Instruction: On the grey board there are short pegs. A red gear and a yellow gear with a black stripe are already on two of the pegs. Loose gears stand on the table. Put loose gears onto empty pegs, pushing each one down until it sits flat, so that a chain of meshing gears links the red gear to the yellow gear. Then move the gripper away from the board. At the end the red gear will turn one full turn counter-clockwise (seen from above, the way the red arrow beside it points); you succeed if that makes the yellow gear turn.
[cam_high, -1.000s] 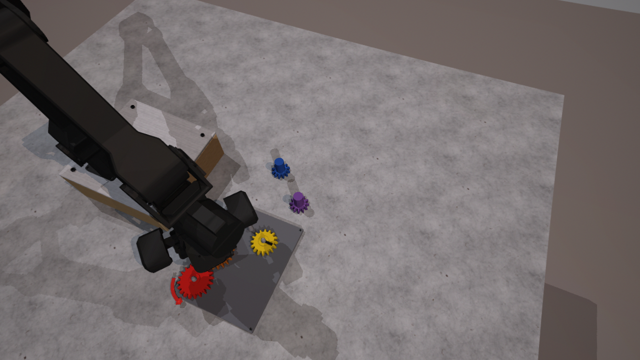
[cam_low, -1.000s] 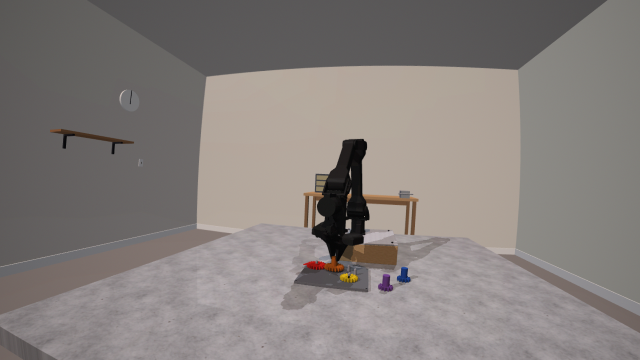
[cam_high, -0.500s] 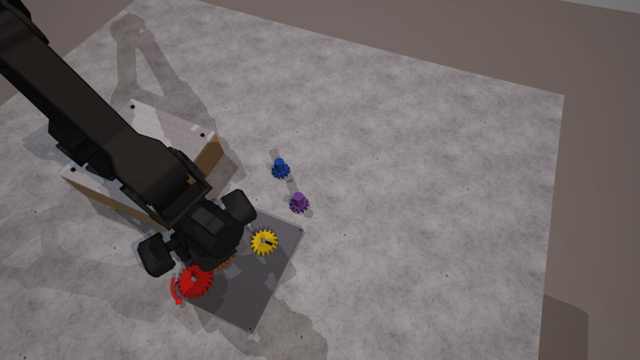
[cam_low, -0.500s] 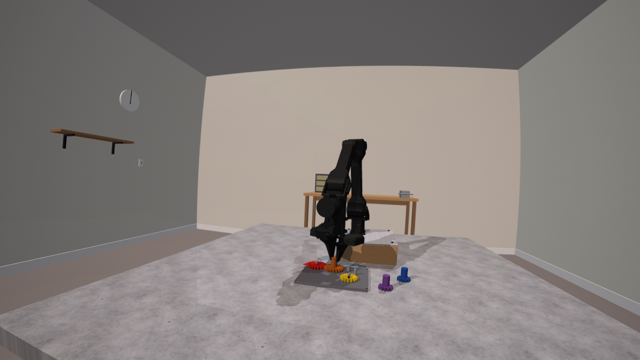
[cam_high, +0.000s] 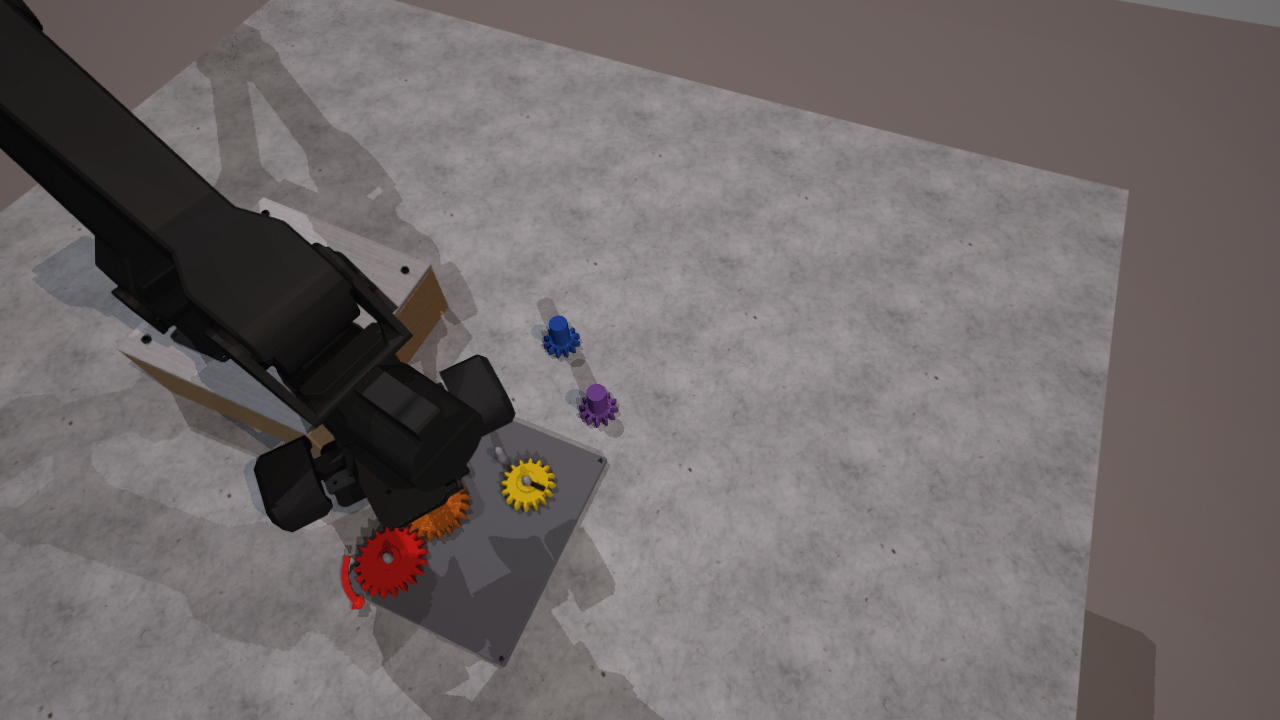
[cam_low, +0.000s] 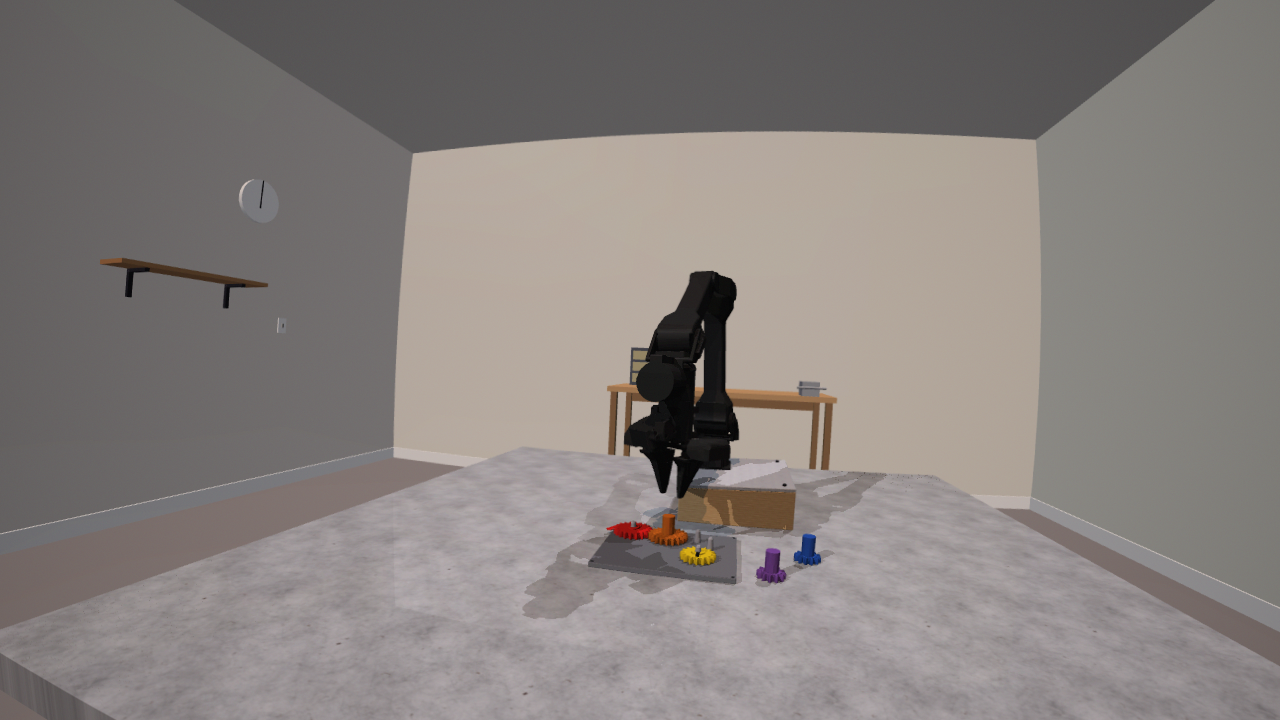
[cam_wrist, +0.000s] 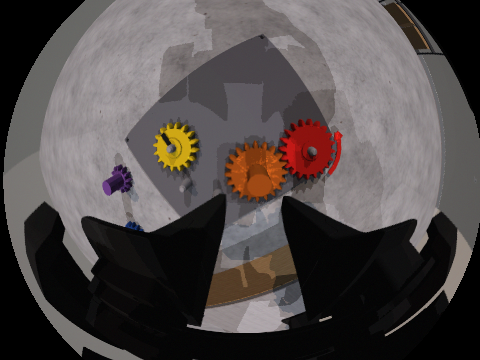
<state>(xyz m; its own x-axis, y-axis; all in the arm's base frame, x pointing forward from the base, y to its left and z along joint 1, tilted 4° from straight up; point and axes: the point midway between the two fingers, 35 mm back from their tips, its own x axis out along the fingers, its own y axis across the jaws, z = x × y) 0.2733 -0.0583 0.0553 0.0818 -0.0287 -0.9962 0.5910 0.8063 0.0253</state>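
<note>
Right now the purple gear is 16 cm to the left of my gripper tip, 9 cm ahead of it and 7 cm below it. Also, from my gripper tip: yellow gear 7 cm below, 6 cm ahead, 5 cm to the left; red gear 7 cm below, 6 cm to the right, 2 cm behind; orange gear 6 cm below, 1 cm behind.
</note>
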